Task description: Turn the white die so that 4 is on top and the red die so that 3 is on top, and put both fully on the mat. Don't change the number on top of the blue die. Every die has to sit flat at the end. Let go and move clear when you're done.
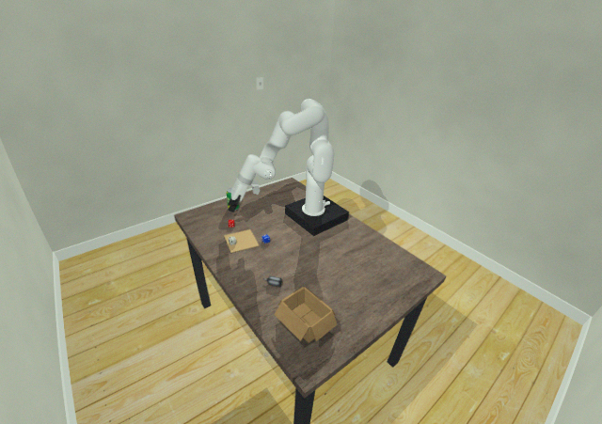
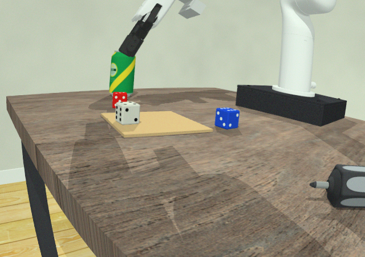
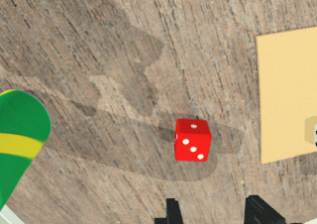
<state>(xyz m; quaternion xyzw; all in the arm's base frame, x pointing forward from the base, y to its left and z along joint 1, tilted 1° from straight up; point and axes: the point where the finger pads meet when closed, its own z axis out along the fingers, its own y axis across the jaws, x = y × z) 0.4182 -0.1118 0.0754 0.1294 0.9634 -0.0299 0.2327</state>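
Now: hand 11 cm above the red die, 1 cm to the left of it and 1 cm short of it. The rest, counted from my hand: green can 16 cm to the right, 7 cm below, 5 cm behind; then white die 14 cm to the left, 11 cm below, 5 cm ahead; then tan mat 14 cm to the left, 13 cm below, 1 cm ahead.
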